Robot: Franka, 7 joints.
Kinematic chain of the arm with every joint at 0, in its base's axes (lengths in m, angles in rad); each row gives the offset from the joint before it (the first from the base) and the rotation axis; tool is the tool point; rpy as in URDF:
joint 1: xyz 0 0 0.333 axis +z
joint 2: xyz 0 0 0 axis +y
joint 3: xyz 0 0 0.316 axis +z
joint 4: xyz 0.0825 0 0 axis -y
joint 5: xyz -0.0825 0 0.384 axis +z
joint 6: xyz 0 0 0 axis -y
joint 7: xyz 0.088 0 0 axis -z
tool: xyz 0 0 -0.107 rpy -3.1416 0 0
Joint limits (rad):
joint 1: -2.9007..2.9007
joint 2: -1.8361..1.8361
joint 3: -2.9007..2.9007
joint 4: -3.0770..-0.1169
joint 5: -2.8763..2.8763
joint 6: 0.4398..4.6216
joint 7: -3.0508..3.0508
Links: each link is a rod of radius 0.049 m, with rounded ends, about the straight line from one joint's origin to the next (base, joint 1, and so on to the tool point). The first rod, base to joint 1, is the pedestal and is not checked.
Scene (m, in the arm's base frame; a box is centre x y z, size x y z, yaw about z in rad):
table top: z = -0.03
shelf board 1: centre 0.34 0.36 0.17 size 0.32 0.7 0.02 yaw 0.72
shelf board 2: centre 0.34 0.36 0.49 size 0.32 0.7 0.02 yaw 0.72
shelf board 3: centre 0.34 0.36 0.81 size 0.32 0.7 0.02 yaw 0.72
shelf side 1: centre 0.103 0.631 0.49 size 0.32 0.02 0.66 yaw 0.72
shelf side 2: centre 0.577 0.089 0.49 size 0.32 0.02 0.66 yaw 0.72
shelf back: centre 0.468 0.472 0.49 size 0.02 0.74 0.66 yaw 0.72
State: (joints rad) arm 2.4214 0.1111 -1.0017 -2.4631 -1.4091 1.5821 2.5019
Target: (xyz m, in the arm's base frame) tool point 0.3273 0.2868 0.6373
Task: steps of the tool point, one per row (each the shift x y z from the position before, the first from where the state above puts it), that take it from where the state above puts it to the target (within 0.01 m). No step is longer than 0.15 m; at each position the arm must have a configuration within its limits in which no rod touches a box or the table.
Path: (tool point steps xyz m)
1: -0.0698 -0.0004 0.0232
2: -0.0641 -0.0143 0.0360
3: -0.0519 -0.0290 0.0454
4: -0.0343 -0.0424 0.0495
5: -0.0134 -0.0524 0.0474
6: 0.0080 -0.0577 0.0394
7: 0.0267 -0.0578 0.0261
8: 0.0442 0.0222 0.0009
9: 0.0548 0.0055 0.0112
10: 0.0529 -0.0133 0.0220
11: 0.0405 -0.0258 0.0304
12: 0.0798 0.0817 0.0060
13: 0.0841 0.0621 -0.0060

